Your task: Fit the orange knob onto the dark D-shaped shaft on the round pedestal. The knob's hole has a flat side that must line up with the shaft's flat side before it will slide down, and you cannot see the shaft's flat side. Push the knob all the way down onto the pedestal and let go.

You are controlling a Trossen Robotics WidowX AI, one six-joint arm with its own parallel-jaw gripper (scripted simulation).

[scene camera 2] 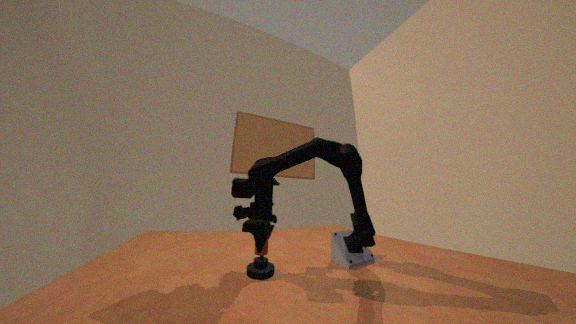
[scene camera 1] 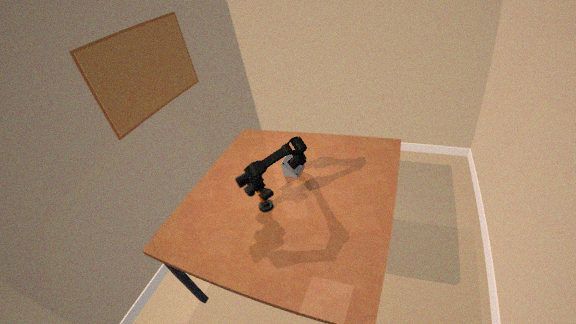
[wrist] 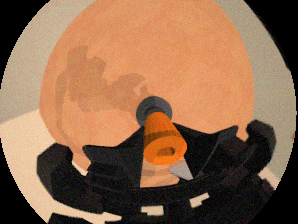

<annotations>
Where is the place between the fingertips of my gripper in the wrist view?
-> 158, 126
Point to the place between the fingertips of my gripper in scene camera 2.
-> At 261, 250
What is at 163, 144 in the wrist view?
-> A knob.
</annotations>
